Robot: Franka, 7 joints.
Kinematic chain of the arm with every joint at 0, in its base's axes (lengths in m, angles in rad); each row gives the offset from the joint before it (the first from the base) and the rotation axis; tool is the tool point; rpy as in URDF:
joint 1: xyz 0 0 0.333 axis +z
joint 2: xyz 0 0 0 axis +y
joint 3: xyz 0 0 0.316 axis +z
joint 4: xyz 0.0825 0 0 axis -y
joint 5: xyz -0.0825 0 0.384 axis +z
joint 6: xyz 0 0 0 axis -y
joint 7: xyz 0.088 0 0 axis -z
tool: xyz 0 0 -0.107 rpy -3.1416 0 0
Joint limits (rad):
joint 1: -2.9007..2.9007
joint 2: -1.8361..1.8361
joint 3: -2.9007..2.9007
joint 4: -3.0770..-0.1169
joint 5: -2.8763..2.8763
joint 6: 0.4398..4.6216
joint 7: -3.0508..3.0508
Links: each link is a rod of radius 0.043 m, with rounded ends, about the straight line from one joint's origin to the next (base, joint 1, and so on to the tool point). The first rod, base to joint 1, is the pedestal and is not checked.
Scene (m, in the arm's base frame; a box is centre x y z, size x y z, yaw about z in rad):
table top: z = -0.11
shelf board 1: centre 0.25 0.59 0 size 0.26 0.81 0.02 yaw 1.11
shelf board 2: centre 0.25 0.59 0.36 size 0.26 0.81 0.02 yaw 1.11
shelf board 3: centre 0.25 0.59 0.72 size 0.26 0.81 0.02 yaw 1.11
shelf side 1: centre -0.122 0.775 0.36 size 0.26 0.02 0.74 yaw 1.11
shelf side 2: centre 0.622 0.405 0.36 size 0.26 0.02 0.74 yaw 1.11
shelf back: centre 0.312 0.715 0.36 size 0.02 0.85 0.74 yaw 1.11
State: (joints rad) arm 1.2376 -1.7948 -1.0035 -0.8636 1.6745 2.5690 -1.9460
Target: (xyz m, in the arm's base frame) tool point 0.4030 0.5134 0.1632
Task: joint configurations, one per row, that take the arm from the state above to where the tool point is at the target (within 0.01 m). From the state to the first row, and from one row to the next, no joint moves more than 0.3 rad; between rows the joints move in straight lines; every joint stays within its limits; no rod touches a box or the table.
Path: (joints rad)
1: 1.3941 -1.7467 -1.1360 -1.1460 1.7104 2.6532 -1.9460
2: 1.5506 -1.6986 -1.2686 -1.4284 1.7464 2.7375 -1.9460
3: 1.7071 -1.6505 -1.4011 -1.7107 1.7823 2.8217 -1.9460
4: 1.8636 -1.6024 -1.5336 -1.9931 1.8182 2.9059 -1.9460
5: 2.0201 -1.5543 -1.6662 -2.2755 1.8542 2.9902 -1.9460
6: 2.1765 -1.5062 -1.7987 -2.5579 1.8901 3.0744 -1.9460
7: 2.4117 -1.6162 -1.7580 -2.2929 1.8319 2.9469 -1.9460
8: 2.6469 -1.7261 -1.7173 -2.0279 1.7736 2.8194 -1.9460
9: 2.8821 -1.8361 -1.6766 -1.7630 1.7154 2.6919 -1.9460

